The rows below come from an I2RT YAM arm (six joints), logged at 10 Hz.
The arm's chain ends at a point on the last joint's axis. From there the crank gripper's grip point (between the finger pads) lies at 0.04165 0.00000 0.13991 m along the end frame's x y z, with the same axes.
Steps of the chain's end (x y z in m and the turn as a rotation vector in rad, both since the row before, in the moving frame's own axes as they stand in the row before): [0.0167 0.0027 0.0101 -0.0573 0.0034 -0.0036]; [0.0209 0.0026 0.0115 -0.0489 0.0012 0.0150]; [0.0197 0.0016 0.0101 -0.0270 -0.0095 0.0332]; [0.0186 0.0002 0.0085 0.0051 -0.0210 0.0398]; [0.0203 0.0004 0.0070 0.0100 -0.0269 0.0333]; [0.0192 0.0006 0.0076 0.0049 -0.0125 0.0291]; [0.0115 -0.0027 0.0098 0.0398 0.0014 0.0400]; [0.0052 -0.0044 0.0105 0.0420 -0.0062 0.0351]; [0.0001 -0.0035 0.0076 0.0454 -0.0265 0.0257]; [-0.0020 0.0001 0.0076 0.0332 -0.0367 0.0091]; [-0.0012 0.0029 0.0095 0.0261 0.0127 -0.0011]
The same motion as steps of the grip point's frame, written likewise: [0.0172 0.0106 0.0097 -0.0573 0.0034 -0.0036]; [0.0210 0.0101 0.0113 -0.0489 0.0012 0.0150]; [0.0183 0.0067 0.0104 -0.0270 -0.0095 0.0332]; [0.0156 0.0011 0.0093 0.0051 -0.0210 0.0398]; [0.0165 0.0003 0.0081 0.0100 -0.0269 0.0333]; [0.0174 0.0011 0.0081 0.0049 -0.0125 0.0291]; [0.0118 -0.0066 0.0097 0.0398 0.0014 0.0400]; [0.0044 -0.0088 0.0107 0.0420 -0.0062 0.0351]; [-0.0036 -0.0089 0.0085 0.0454 -0.0265 0.0257]; [-0.0071 -0.0042 0.0090 0.0332 -0.0367 0.0091]; [0.0006 -0.0008 0.0089 0.0261 0.0127 -0.0011]
